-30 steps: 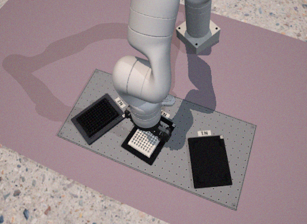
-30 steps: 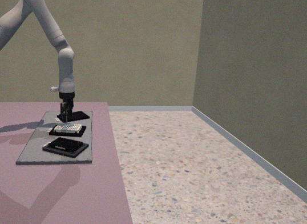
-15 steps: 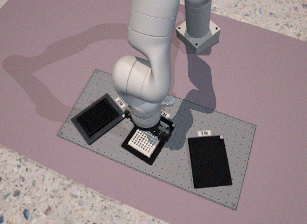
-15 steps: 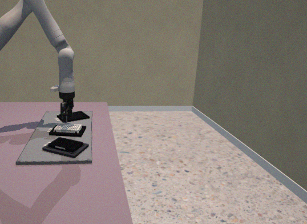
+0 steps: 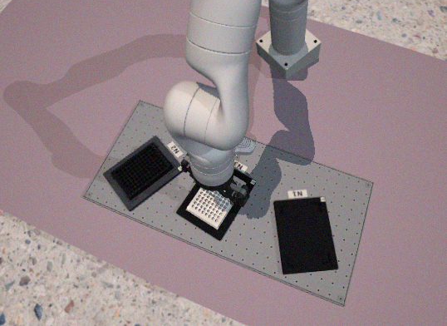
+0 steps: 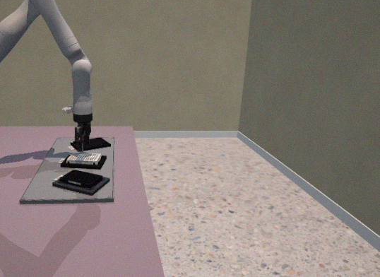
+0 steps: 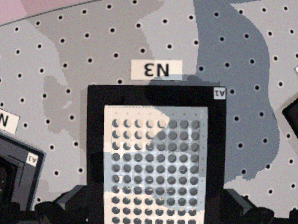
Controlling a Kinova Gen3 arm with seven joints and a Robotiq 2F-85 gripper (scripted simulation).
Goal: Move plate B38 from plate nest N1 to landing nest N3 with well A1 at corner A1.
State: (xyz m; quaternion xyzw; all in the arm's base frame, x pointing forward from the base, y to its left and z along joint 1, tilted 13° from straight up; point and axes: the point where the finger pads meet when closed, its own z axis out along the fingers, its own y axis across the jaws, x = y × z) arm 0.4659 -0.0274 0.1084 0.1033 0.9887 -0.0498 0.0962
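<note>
My hand is 5 cm above the plate B38. From my hand the other things lie so: N3 label (10 cm behind, 2 cm to the left, 7 cm below); landing nest N3 (6 cm below); A1 corner mark (6 cm behind, 7 cm to the left, 6 cm below).
</note>
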